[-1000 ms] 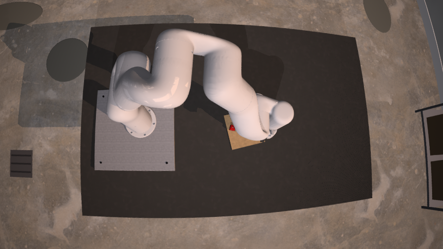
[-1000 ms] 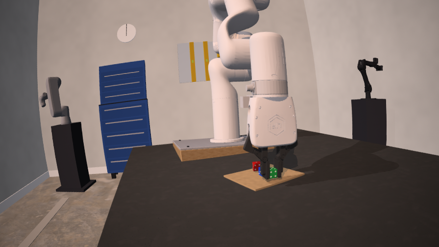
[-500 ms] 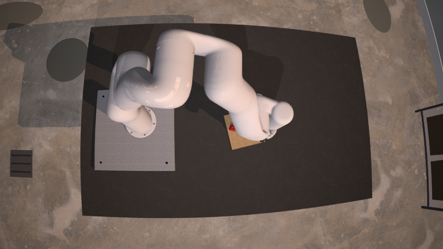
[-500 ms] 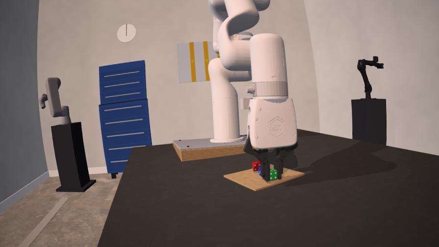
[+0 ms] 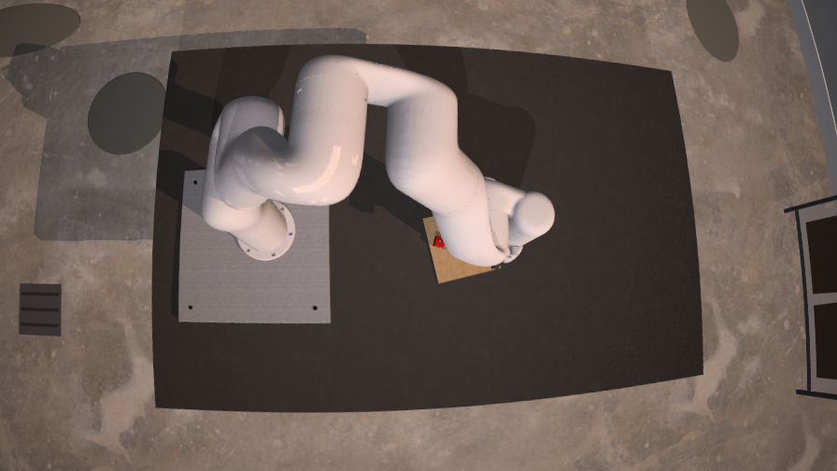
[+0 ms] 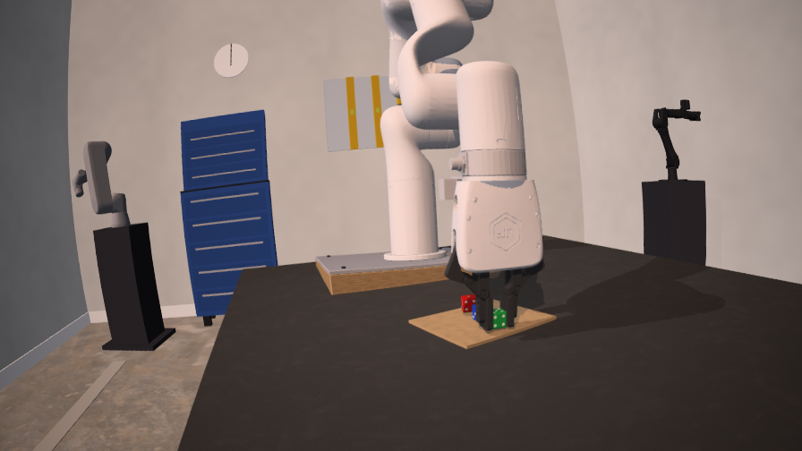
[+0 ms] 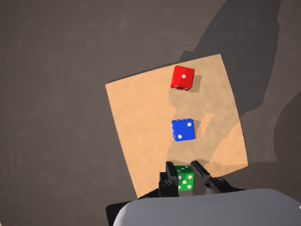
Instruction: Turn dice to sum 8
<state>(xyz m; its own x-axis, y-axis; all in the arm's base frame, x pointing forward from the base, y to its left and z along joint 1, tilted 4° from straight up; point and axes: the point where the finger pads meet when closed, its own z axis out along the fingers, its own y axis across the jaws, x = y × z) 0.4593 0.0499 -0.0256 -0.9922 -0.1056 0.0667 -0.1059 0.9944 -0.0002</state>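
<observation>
My gripper is now 10 mm above the green die. Also, from my hand: tan mat (50 mm behind, 10 mm to the right, 30 mm below); red die (100 mm behind, 10 mm to the right, 20 mm below); blue die (50 mm behind, 10 mm to the right, 20 mm below).
</observation>
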